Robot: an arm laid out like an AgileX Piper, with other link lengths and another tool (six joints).
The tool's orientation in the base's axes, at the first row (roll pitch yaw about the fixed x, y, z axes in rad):
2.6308, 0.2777, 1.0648
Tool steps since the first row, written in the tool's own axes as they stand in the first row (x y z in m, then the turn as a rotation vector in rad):
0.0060, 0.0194, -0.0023, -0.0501, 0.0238, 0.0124
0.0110, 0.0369, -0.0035, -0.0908, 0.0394, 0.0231
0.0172, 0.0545, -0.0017, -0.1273, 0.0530, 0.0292
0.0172, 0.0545, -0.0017, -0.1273, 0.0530, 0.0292
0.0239, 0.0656, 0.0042, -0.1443, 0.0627, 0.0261
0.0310, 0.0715, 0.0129, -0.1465, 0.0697, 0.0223
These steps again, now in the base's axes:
0.0181, 0.0001, 0.0094, 0.0002, -0.0549, 0.0145
0.0346, -0.0005, 0.0173, -0.0025, -0.0987, 0.0240
0.0526, -0.0014, 0.0223, -0.0064, -0.1363, 0.0353
0.0526, -0.0014, 0.0223, -0.0064, -0.1363, 0.0353
0.0668, -0.0018, 0.0208, -0.0072, -0.1522, 0.0471
0.0777, -0.0015, 0.0143, -0.0036, -0.1545, 0.0542

